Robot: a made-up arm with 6 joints.
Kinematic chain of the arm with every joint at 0, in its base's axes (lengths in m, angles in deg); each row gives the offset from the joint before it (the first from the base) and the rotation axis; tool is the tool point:
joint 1: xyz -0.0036 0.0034 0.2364 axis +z
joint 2: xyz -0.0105 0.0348 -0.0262 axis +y
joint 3: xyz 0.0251 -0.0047 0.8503 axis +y
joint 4: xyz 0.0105 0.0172 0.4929 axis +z
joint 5: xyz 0 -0.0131 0.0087 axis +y
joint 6: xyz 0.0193 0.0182 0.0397 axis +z
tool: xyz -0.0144 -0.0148 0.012
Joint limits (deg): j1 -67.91..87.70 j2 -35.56..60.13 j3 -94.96..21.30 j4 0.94..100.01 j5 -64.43..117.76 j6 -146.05..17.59
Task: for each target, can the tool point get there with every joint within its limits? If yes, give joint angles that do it. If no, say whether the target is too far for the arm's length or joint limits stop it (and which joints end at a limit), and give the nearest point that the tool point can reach.
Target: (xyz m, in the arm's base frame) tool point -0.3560 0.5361 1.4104
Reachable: yes | joints -53.64 -17.26 -30.91 85.39 -20.34 -5.62
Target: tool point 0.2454 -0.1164 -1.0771
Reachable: no: joint limits stop it (at a limit: joint 1, joint 2, joint 3, joint 5) | nearest point -0.0778 -0.8636 0.5399 | short by 1.810 m
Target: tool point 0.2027 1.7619 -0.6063
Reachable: no: too far | nearest point 0.1433 1.2554 0.6244 | short by 1.332 m
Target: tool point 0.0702 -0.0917 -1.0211
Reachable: no: joint limits stop it (at a limit: joint 1, joint 2, joint 3, joint 5) | nearest point -0.0823 -0.8624 0.5398 | short by 1.747 m
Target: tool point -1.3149 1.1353 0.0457
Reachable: no: too far | nearest point -0.7186 0.6206 0.5961 | short by 0.961 m
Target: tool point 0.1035 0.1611 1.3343
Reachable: yes | joints 52.46 34.98 -70.20 75.55 -45.21 -24.17
